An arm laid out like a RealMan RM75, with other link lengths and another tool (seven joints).
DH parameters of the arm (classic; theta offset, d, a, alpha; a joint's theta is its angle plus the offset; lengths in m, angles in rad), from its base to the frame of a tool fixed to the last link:
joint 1: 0 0.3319 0 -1.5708
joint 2: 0 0 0 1.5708
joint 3: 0 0.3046 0 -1.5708
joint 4: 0 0 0 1.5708
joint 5: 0 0.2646 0 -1.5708
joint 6: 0 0 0 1.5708
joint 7: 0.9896 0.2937 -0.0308 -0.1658
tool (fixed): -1.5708 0.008 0 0
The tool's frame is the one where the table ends.
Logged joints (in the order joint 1, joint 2, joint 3, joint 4, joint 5, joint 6, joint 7), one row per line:
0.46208 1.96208 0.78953 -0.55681 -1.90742 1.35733 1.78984
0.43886 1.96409 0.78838 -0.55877 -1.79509 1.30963 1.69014
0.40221 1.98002 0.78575 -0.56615 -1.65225 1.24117 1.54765
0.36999 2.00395 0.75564 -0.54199 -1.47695 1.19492 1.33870
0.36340 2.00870 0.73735 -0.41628 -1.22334 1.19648 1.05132
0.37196 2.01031 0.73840 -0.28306 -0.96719 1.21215 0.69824
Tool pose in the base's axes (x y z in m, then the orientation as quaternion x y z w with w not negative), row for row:
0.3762 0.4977 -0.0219 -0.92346 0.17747 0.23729 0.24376
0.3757 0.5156 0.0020 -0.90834 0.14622 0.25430 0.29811
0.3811 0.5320 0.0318 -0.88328 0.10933 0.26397 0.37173
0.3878 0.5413 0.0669 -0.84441 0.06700 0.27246 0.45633
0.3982 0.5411 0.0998 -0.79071 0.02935 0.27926 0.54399
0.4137 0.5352 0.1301 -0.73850 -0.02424 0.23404 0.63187
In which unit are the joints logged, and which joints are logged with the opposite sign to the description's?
The joints are logged in radians. Opposite sign: joint 3, joint 6.
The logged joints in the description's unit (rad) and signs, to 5 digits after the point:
0.46208 1.96208 -0.78953 -0.55681 -1.90742 -1.35733 1.78984
0.43886 1.96409 -0.78838 -0.55877 -1.79509 -1.30963 1.69014
0.40221 1.98002 -0.78575 -0.56615 -1.65225 -1.24117 1.54765
0.36999 2.00395 -0.75564 -0.54199 -1.47695 -1.19492 1.33870
0.36340 2.00870 -0.73735 -0.41628 -1.22334 -1.19648 1.05132
0.37196 2.01031 -0.73840 -0.28306 -0.96719 -1.21215 0.69824

